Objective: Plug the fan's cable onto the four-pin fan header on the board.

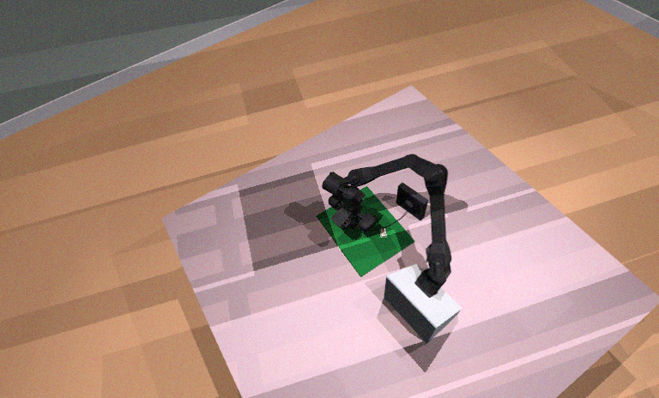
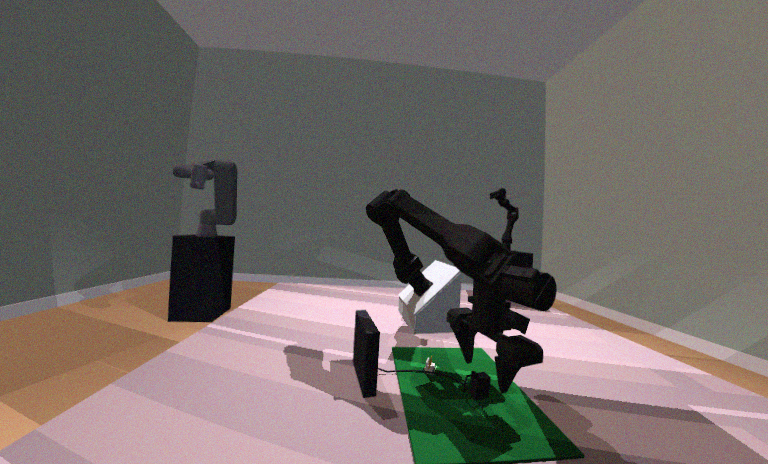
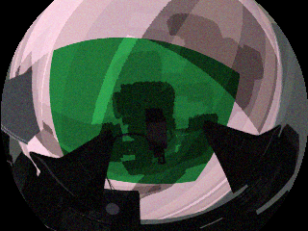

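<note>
The black plug lies 1 cm to the right of my gripper tip and 2 cm below it. The rest, counted from my gripper tip: four-pin header (9 cm behind, 7 cm to the right, 4 cm below); then green board (3 cm behind, 3 cm to the right, 6 cm below); then black fan (9 cm behind, 21 cm to the right, 2 cm above).
</note>
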